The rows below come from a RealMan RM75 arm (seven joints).
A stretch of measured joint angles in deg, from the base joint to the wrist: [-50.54 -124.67 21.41 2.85 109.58 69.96 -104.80]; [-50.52 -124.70 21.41 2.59 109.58 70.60 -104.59]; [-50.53 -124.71 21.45 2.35 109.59 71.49 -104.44]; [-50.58 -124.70 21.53 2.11 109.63 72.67 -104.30]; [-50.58 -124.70 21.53 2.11 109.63 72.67 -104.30]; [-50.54 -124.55 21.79 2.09 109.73 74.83 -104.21]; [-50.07 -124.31 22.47 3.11 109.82 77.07 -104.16]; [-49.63 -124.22 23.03 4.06 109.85 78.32 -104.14]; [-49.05 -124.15 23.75 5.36 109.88 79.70 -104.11]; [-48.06 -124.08 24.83 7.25 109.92 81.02 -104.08]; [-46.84 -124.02 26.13 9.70 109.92 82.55 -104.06]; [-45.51 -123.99 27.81 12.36 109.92 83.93 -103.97]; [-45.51 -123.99 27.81 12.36 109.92 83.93 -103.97]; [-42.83 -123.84 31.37 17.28 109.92 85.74 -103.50]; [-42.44 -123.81 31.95 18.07 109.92 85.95 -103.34]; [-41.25 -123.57 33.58 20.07 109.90 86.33 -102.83]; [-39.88 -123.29 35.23 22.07 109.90 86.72 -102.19]
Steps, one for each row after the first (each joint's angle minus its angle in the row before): [0.02 -0.03 0.00 -0.26 0.00 0.64 0.21]; [-0.01 -0.01 0.04 -0.24 0.01 0.89 0.15]; [-0.05 0.01 0.08 -0.24 0.04 1.18 0.14]; [0.00 0.00 0.00 0.00 0.00 0.00 0.00]; [0.04 0.15 0.26 -0.02 0.10 2.16 0.09]; [0.47 0.24 0.68 1.02 0.09 2.24 0.05]; [0.44 0.09 0.56 0.95 0.03 1.25 0.02]; [0.58 0.07 0.72 1.30 0.03 1.38 0.03]; [0.99 0.07 1.08 1.89 0.04 1.32 0.03]; [1.22 0.06 1.30 2.45 0.00 1.53 0.02]; [1.33 0.03 1.68 2.66 0.00 1.38 0.09]; [0.00 0.00 0.00 0.00 0.00 0.00 0.00]; [2.68 0.15 3.56 4.92 0.00 1.81 0.47]; [0.39 0.03 0.58 0.79 0.00 0.21 0.16]; [1.19 0.24 1.63 2.00 -0.02 0.38 0.51]; [1.37 0.28 1.65 2.00 0.00 0.39 0.64]
